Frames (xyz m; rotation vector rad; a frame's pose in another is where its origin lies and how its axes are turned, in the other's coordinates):
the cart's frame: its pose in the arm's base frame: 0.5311 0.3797 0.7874 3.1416 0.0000 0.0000
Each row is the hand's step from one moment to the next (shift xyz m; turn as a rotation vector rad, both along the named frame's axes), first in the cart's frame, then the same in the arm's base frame.
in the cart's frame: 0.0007 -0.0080 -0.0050 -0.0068 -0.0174 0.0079
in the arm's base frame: 0.0007 0.0080 0.0050 -0.0068 0.0174 -0.0079
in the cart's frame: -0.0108 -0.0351 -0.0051 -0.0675 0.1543 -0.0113
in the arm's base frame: -0.0108 0.0351 0.0051 -0.0675 -0.1543 0.0113
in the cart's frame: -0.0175 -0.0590 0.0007 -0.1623 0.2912 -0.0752
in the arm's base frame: -0.0175 0.0590 -0.0007 -0.1623 -0.2912 0.0752
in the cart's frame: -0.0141 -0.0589 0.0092 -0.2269 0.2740 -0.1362
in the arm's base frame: -0.0141 0.0589 -0.0092 -0.2269 -0.2740 0.1362
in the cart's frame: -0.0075 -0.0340 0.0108 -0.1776 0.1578 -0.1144
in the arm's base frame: -0.0075 0.0340 -0.0108 -0.1776 -0.1578 0.1144
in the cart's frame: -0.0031 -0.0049 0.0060 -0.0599 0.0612 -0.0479
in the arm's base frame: -0.0031 0.0049 -0.0060 -0.0599 -0.0612 0.0479
